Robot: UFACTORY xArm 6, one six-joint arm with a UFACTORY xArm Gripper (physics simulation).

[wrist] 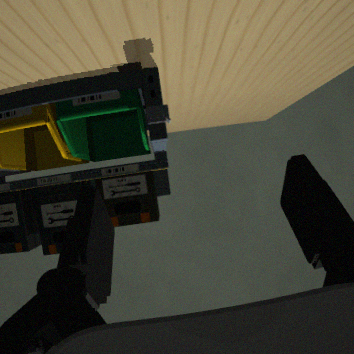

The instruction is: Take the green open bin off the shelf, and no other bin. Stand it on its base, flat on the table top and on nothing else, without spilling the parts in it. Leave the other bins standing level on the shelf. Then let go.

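Places are measured from the arm's base along level axes (x ahead, y left, z up), in centimetres.
Where they show: gripper, fingertip midpoint: [195,193].
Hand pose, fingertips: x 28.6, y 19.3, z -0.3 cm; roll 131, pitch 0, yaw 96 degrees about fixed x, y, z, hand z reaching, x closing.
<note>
Each offset is from my fingertips to the top centre of the thing. "pt": to the spot under its first point. Level surfaces: height alone.
The green open bin {dx +28.1, dy -6.4, dz -5.7 cm} [117,134] sits in the shelf at the left of the wrist view, at the right end of its row, beside a yellow bin {dx +28.9, dy -17.6, dz -5.7 cm} [12,146]. Its inside is dark, and I cannot make out the parts in it. The shelf {pt dx +18.0, dy -0.1, dz -11.9 cm} [151,82] looks tilted in the view and shows its end post right of the green bin. My gripper [195,193] is open, with nothing between its fingers. Its left finger overlaps the dark lower boxes in the view, below the green bin; its right finger is far to the right. No contact with the green bin shows.
Dark boxes with tool labels {dx +37.8, dy -5.7, dz +6.1 cm} [126,187] {dx +38.1, dy -17.6, dz +9.6 cm} [56,214] stand in the row below the green and yellow bins. The pale wooden table top {dz -13.8 cm} [225,60] stretches behind and right of the shelf, and its edge borders the grey-green floor [215,225].
</note>
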